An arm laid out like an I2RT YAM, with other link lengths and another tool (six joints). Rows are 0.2 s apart.
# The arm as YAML. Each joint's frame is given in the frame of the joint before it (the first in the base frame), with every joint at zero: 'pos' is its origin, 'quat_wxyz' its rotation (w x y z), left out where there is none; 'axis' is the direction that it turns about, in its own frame. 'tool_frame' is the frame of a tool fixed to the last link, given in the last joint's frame.
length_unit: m
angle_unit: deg
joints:
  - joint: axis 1
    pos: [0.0, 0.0, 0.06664]
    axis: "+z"
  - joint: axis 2
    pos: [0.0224, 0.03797, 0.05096]
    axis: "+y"
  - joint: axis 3
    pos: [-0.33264, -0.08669, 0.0]
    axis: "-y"
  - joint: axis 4
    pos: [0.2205, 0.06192, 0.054]
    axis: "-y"
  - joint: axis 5
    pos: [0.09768, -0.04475, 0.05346]
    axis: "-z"
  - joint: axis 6
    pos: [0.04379, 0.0, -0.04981]
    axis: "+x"
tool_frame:
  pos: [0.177, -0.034, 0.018]
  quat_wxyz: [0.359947, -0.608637, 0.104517, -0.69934]
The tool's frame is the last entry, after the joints.
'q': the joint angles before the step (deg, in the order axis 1, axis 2, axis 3, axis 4, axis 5, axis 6). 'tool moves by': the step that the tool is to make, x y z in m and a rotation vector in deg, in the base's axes. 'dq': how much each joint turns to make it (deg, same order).
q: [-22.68, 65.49, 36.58, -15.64, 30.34, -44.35]
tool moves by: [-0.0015, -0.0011, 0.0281, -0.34, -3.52, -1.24]
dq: [0.01, -2.29, 3.80, -3.66, 0.19, 1.87]
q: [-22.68, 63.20, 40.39, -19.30, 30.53, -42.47]
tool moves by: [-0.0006, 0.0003, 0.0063, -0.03, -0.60, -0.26]
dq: [0.15, -0.45, 1.06, -1.20, 0.17, 0.49]
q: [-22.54, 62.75, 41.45, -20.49, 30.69, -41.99]
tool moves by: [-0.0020, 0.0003, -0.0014, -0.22, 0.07, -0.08]
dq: [0.04, -0.34, -0.63, 0.36, 0.24, -0.11]
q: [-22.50, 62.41, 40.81, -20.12, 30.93, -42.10]
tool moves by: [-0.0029, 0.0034, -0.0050, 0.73, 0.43, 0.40]
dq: [0.02, -0.58, -0.44, -0.89, -0.62, 0.14]
